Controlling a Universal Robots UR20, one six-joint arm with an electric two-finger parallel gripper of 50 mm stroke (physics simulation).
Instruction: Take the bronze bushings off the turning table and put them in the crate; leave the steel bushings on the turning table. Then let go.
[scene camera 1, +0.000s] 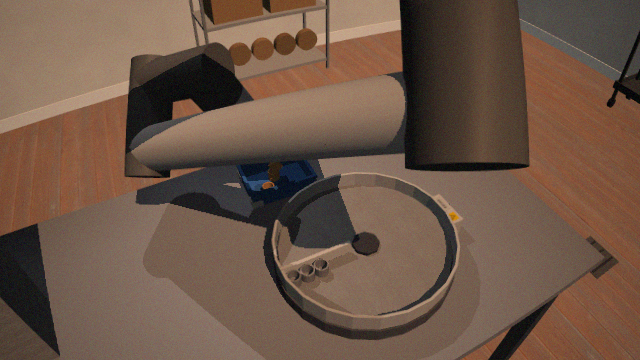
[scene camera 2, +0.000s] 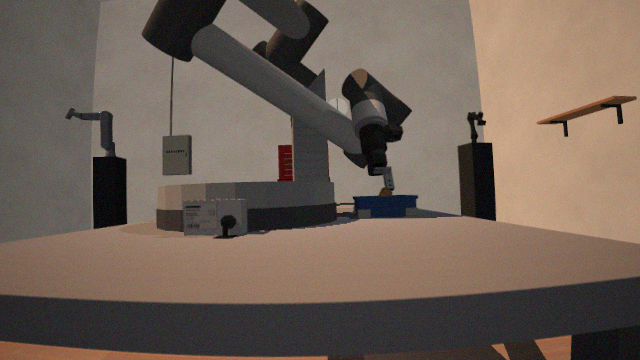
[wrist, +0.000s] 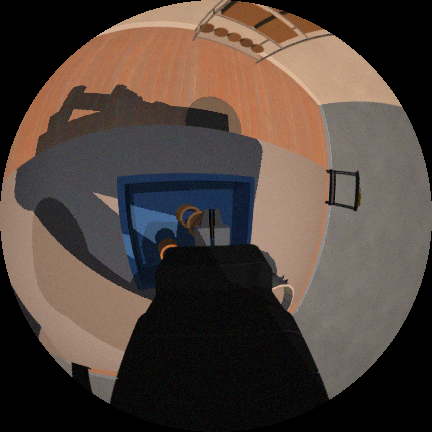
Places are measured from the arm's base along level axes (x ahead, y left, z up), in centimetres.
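Pixels of known places: gripper, fingertip midpoint: (scene camera 2: 390, 189) (wrist: 211, 217).
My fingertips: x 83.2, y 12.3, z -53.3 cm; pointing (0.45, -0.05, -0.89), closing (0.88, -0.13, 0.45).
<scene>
Ahead of a thing's pixels: the offset from my fingertips to its middle. "spot": to the spot under its first point.
My gripper (scene camera 2: 390, 186) (wrist: 211, 217) is shut on the wall of a bronze bushing {dx -1.0, dy -1.1, dz -1.4 cm} (scene camera 2: 385, 192) (wrist: 190, 224), held tilted low over the blue crate {dx -1.6, dy -1.8, dz -4.2 cm} (scene camera 1: 285, 193) (scene camera 2: 385, 206) (wrist: 186, 178). In the wrist view it overlaps a second bronze bushing {dx -1.5, dy -0.3, dz -4.9 cm} (wrist: 180, 216) in the crate; whether they touch is unclear. A third bronze bushing {dx -5.7, dy -4.7, dz -4.9 cm} (scene camera 1: 268, 186) (wrist: 163, 246) is in the crate, partly hidden by the gripper body in the wrist view. Three steel bushings, one of them here (scene camera 1: 321, 268), stand in a row on the turning table (scene camera 1: 405, 240) (scene camera 2: 250, 194). The arm hides the fingers in scene camera 1.
The turning table has a raised rim, a straight divider {spot: dx -11.5, dy -35.0, dz +2.1 cm} (scene camera 1: 315, 255) beside the steel bushings and a dark hub {dx +1.1, dy -37.0, dz -1.0 cm} (scene camera 1: 366, 243). Its rim stands close to the crate. A labelled box {spot: dx +25.8, dy -43.1, dz -4.0 cm} (scene camera 2: 200, 219) stands at its side. The arm's forearm (scene camera 1: 280, 125) passes above the crate.
</scene>
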